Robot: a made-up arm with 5 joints. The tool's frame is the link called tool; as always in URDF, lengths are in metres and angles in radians.
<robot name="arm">
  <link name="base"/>
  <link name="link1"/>
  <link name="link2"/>
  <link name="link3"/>
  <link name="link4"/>
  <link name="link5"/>
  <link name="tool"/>
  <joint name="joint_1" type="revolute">
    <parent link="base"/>
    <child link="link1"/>
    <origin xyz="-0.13 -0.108 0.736" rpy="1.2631 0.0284 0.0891"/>
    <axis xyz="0 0 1"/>
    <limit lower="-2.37" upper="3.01"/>
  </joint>
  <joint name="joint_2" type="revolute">
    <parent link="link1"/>
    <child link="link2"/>
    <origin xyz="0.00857 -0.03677 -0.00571" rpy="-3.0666 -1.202 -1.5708"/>
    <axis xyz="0 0 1"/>
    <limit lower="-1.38" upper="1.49"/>
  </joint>
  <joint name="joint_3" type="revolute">
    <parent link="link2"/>
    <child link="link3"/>
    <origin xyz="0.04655 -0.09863 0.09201" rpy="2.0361 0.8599 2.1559"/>
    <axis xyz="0 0 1"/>
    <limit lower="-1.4" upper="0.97"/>
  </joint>
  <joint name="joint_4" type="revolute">
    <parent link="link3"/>
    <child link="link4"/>
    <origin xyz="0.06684 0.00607 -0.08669" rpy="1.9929 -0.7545 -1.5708"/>
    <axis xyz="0 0 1"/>
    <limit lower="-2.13" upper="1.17"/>
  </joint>
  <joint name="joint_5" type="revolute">
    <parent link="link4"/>
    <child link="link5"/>
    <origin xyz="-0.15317 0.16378 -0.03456" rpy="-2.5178 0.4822 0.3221"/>
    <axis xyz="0 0 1"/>
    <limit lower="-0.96" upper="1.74"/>
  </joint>
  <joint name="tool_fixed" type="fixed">
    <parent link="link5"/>
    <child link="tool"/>
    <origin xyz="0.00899 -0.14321 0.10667" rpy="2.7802 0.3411 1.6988"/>
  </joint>
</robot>
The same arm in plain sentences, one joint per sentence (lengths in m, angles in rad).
The arm has five revolute joints in a row. What follows holds with every joint at zero, and every direction is one of the base frame's.
Joint 1 lies 0.1300 m along -x and 0.1080 m along -y and 0.7360 m along +z from the base frame's origin and turns about the direction (0.0934, -0.948499, 0.3027), from -2.3700 to 3.0100 rad.
Joint 2 lies 0.0080 m along +x and 0.0050 m along -y and 0.0370 m along -z from joint 1 and turns about the direction (0.040998, 0.064797, -0.997056), from -1.3800 to 1.4900 rad.
Joint 3 lies 0.1060 m along +x and 0.0320 m along -y and 0.0900 m along -z from joint 2 and turns about the direction (-0.139902, -0.964215, 0.225204), from -1.4000 to 0.9700 rad.
Joint 4 lies 0.0330 m along -x and 0.1010 m along +y and 0.0270 m along +z from joint 3 and turns about the direction (0.812846, 0.056196, -0.579761), from -2.1300 to 1.1700 rad.
Joint 5 lies 0.1560 m along -x and 0.0300 m along -y and 0.1620 m along -z from joint 4 and turns about the direction (-0.988511, -0.0287, -0.148402), from -0.9600 to 1.7400 rad.
The tool frame, which is the frame that the pose is given for, lies 0.0870 m along -x and 0.1000 m along -y and 0.1200 m along -z from joint 5; its axes are the base frame's turned by roll 1.3313, pitch -0.7630 and yaw 1.2692 rad (as in URDF: about the fixed x, then y, then z).

